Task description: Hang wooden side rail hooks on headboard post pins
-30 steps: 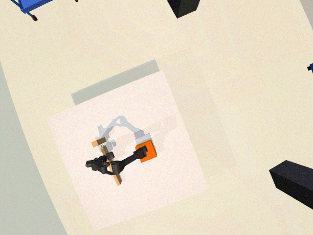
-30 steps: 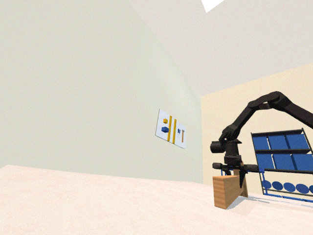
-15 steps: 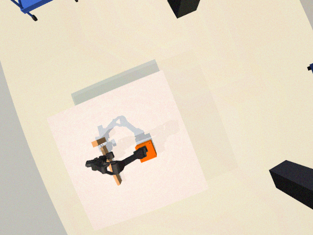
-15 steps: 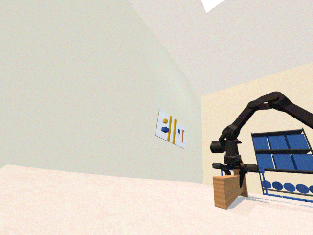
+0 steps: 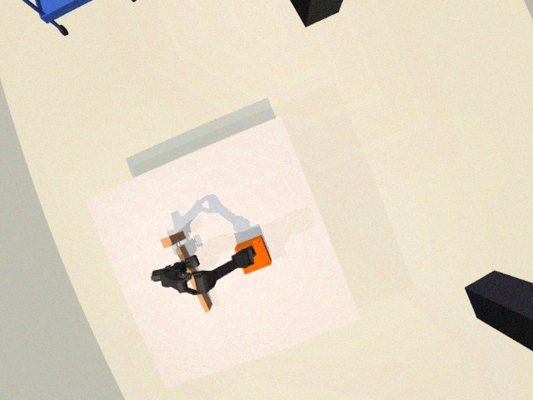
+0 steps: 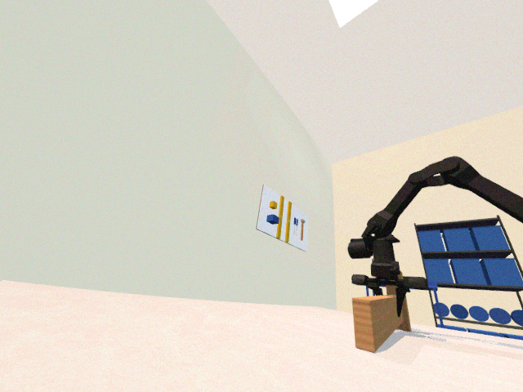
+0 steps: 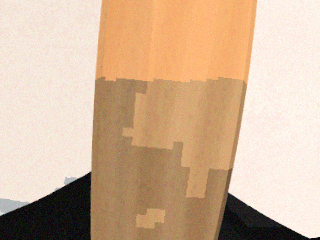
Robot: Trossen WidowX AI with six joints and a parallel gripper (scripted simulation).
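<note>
Now: gripper tip 15 cm to the left of the wooden headboard post, 4 cm below it and 1 cm past it.
</note>
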